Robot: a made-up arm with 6 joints. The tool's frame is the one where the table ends. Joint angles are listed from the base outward.
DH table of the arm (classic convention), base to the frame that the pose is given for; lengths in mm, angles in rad. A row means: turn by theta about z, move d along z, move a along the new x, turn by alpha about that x. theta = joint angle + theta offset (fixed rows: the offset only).
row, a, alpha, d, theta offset
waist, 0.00, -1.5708, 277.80, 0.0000
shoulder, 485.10, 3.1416, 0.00, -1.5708
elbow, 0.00, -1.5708, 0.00, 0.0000
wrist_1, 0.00, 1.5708, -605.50, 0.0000
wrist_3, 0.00, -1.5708, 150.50, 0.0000
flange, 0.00, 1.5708, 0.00, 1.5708
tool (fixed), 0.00, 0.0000, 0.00, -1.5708
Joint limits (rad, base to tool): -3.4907..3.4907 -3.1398..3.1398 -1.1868..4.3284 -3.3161..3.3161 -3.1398..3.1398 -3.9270..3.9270
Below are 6 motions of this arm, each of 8 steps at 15 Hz.
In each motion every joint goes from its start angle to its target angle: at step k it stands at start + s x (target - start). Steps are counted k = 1, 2, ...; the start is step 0. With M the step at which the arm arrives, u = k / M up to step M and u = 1 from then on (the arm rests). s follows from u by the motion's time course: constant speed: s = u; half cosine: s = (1 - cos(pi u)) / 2; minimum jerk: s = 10 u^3 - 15 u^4 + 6 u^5.
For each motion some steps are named. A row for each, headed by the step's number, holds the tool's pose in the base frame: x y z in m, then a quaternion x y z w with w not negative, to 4 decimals.
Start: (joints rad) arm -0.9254 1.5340 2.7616 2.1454 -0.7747 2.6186
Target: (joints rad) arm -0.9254 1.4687 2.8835 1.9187 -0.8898 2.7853
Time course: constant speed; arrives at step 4
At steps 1, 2, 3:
1: 0.3821 -0.3835 0.9208 0.2076 -0.8811 0.1227 0.4069
2: 0.3560 -0.3615 0.9315 0.2114 -0.8906 0.1315 0.3807
3: 0.3299 -0.3396 0.9403 0.2169 -0.8986 0.1398 0.3549

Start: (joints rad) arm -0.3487 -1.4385 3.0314 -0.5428 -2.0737 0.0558
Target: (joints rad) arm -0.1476 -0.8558 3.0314 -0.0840 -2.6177 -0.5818
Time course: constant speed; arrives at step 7
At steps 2, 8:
2: -0.7673 0.0860 -0.1110 -0.2914 -0.8090 -0.0464 0.5084
8: -0.8329 -0.0278 0.1943 0.1483 -0.5814 0.1073 0.7927

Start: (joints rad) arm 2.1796 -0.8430 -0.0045 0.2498 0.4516 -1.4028
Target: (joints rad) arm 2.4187 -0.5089 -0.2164 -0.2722 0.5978 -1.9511
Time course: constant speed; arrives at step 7
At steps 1, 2, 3, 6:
1: 0.0741 0.1482 1.0538 -0.6045 -0.2393 -0.7585 0.0447
2: 0.0349 0.1956 1.0272 -0.5953 -0.3231 -0.7315 0.0776
3: -0.0058 0.2372 0.9963 -0.5841 -0.4034 -0.6962 0.1068
6: -0.1304 0.3262 0.8814 -0.5427 -0.6143 -0.5472 0.1694

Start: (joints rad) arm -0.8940 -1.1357 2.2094 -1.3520 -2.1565 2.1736
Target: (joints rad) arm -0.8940 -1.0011 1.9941 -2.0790 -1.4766 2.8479
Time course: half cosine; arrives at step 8
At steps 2, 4, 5, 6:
2: -0.6751 0.8134 0.5469 0.9190 0.0626 0.1171 0.3711
4: -0.6311 0.8202 0.6430 0.8484 0.2157 0.0441 0.4813
5: -0.6050 0.8204 0.6899 0.7989 0.3083 0.0224 0.5160
6: -0.5824 0.8189 0.7268 0.7531 0.3886 0.0151 0.5307

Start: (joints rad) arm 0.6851 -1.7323 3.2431 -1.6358 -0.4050 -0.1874
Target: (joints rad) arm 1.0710 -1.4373 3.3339 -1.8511 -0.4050 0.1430
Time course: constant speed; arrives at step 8
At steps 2, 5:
2: -0.3688 -0.3409 -0.3881 0.4458 0.7177 -0.1945 0.4983
5: -0.3539 -0.4213 -0.3310 0.3726 0.7532 -0.1627 0.5170

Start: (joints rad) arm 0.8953 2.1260 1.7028 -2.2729 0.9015 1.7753
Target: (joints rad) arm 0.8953 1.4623 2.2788 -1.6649 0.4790 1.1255
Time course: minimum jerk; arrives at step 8
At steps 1, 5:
1: 0.5043 0.7830 -0.3177 -0.0286 0.3820 -0.0308 0.9232
5: 0.6504 0.8739 0.3897 0.3751 -0.0617 0.1842 0.9064

